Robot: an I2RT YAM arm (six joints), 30 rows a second.
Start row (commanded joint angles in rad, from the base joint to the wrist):
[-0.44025 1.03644 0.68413 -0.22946 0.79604 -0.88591]
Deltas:
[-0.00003 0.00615 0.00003 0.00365 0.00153 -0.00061]
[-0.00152 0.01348 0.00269 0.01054 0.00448 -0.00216]
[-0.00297 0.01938 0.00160 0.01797 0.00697 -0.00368]
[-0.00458 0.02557 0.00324 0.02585 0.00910 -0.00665]
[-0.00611 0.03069 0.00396 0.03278 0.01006 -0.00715]
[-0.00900 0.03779 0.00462 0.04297 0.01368 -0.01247]
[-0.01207 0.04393 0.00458 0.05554 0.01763 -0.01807]
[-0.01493 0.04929 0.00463 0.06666 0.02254 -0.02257]
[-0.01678 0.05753 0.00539 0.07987 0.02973 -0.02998]
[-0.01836 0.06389 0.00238 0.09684 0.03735 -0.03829]
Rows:
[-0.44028 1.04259 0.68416 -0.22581 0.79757 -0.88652]
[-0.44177 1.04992 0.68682 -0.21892 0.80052 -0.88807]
[-0.44322 1.05582 0.68573 -0.21149 0.80301 -0.88959]
[-0.44483 1.06201 0.68737 -0.20361 0.80514 -0.89256]
[-0.44636 1.06713 0.68809 -0.19668 0.80610 -0.89306]
[-0.44925 1.07423 0.68875 -0.18649 0.80972 -0.89838]
[-0.45232 1.08037 0.68871 -0.17392 0.81367 -0.90398]
[-0.45518 1.08573 0.68876 -0.16280 0.81858 -0.90848]
[-0.45703 1.09397 0.68952 -0.14959 0.82577 -0.91589]
[-0.45861 1.10033 0.68651 -0.13262 0.83339 -0.92420]

